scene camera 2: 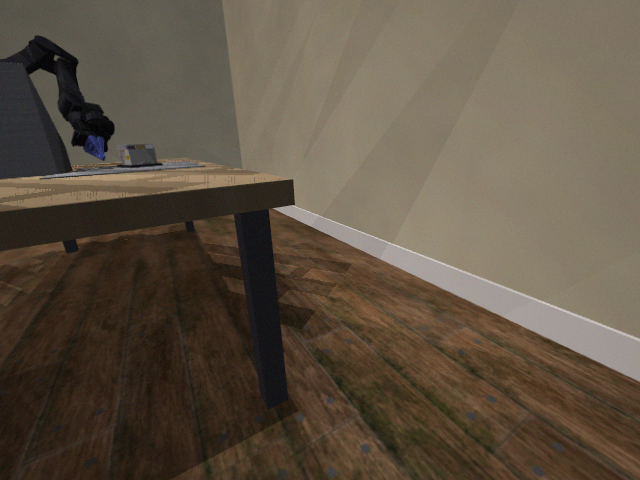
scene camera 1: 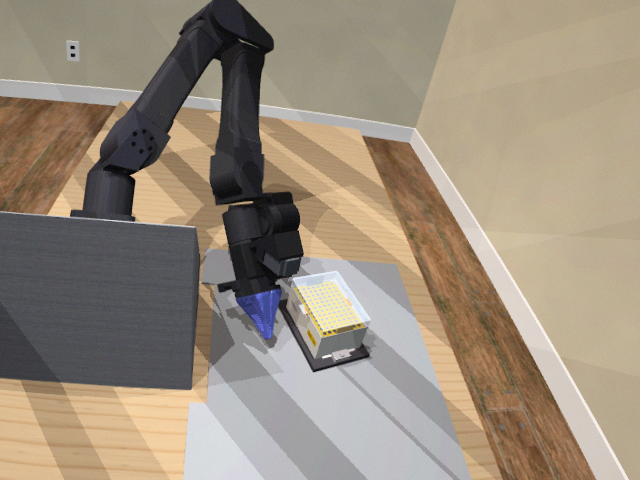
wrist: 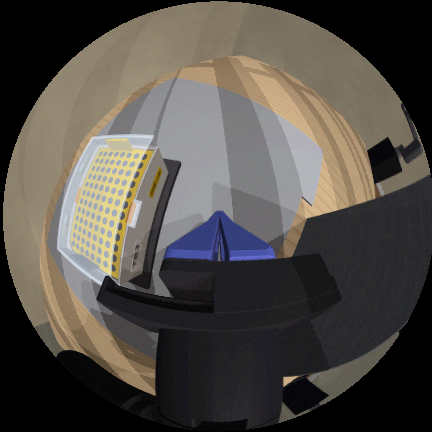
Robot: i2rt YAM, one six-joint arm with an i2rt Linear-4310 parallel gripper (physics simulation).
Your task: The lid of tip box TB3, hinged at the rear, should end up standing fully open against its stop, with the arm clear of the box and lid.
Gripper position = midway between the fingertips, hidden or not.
My gripper (scene camera 1: 268, 338) is shut and holds nothing. Also in view: a lid (scene camera 1: 332, 307) and a grey mat (scene camera 2: 185, 164).
The lid is seen too in the wrist view (wrist: 99, 204). My gripper is seen too in scene camera 2 (scene camera 2: 103, 159). The grey mat is seen too in the wrist view (wrist: 236, 155).
